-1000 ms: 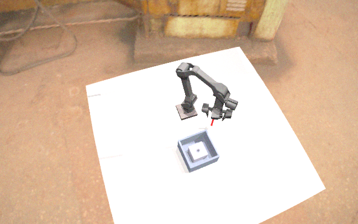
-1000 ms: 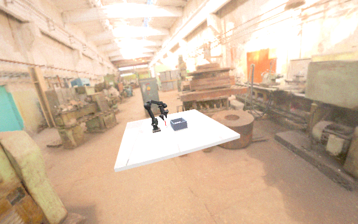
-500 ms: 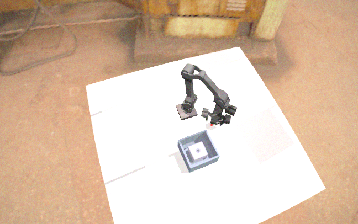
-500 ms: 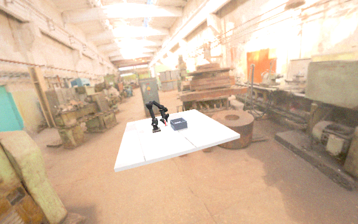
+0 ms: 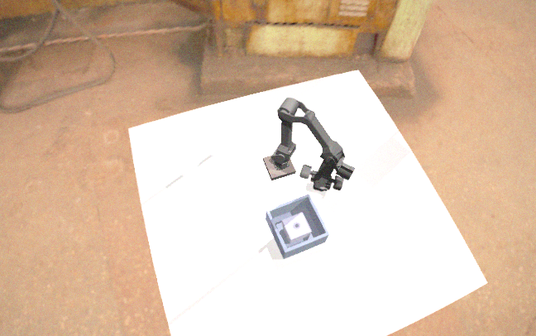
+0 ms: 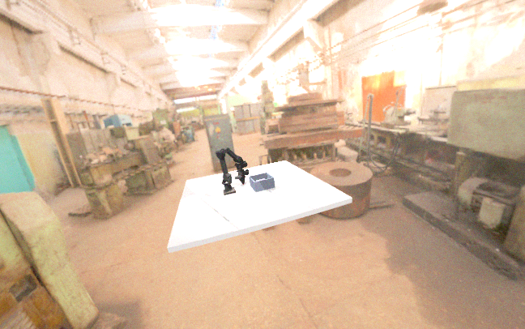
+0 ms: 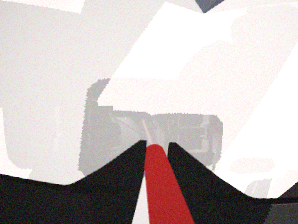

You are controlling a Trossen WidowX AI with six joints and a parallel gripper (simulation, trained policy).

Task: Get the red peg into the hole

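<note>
My gripper tip is now 14 cm short of the blue-grey box, 17 cm to the left of it and 2 cm below it. Round my gripper tip: red peg (1 cm to the left, 3 cm above).
</note>
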